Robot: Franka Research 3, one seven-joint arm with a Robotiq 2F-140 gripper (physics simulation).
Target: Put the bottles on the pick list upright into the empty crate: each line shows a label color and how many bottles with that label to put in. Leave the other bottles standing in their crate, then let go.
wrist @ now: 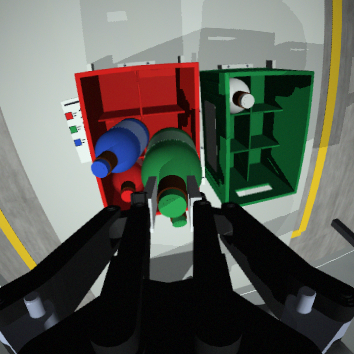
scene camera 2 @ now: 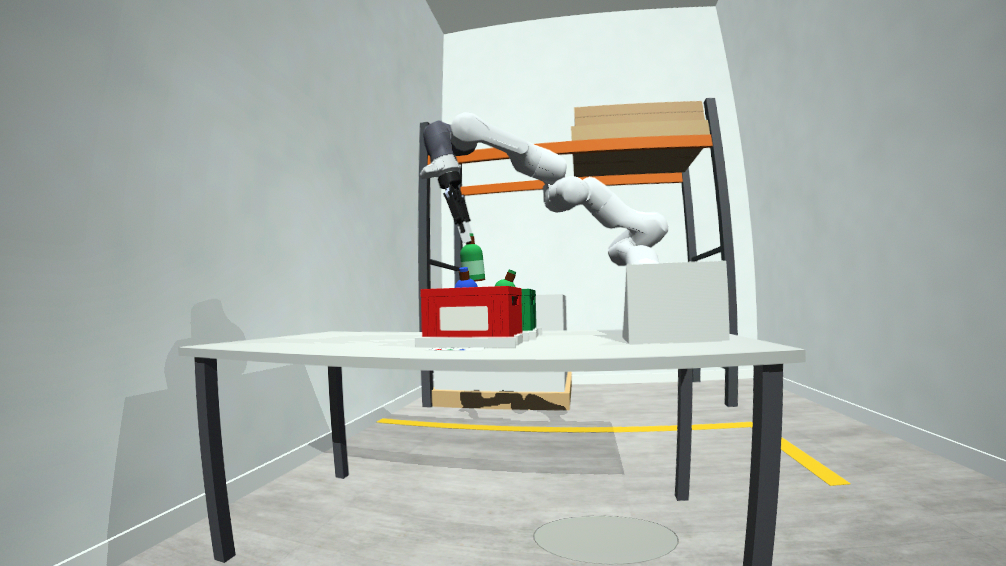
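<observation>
My gripper (scene camera 2: 465, 233) (wrist: 171, 188) is shut on the neck of a green bottle (scene camera 2: 472, 261) (wrist: 171, 159), held nearly upright above the red crate (scene camera 2: 505, 320) (wrist: 137, 69). In that crate are a blue bottle (scene camera 2: 465, 283) (wrist: 122, 145), a red bottle (wrist: 128, 175) and another green bottle (scene camera 2: 504, 283) (wrist: 179, 220), mostly hidden in the wrist view behind the held one. The green crate (scene camera 2: 528, 309) (wrist: 304, 135) stands beside the red one with a white bottle (wrist: 239, 94) in a corner compartment. The pick list (wrist: 83, 152) shows red, green and blue marks; its numbers are too small to read.
Both crates stand on the white table (scene camera 2: 337, 348). A large grey block (scene camera 2: 675, 302) stands at the right under the arm's base. Behind the table is a shelf rack (scene camera 2: 718, 211) with cardboard boxes (scene camera 2: 640, 119).
</observation>
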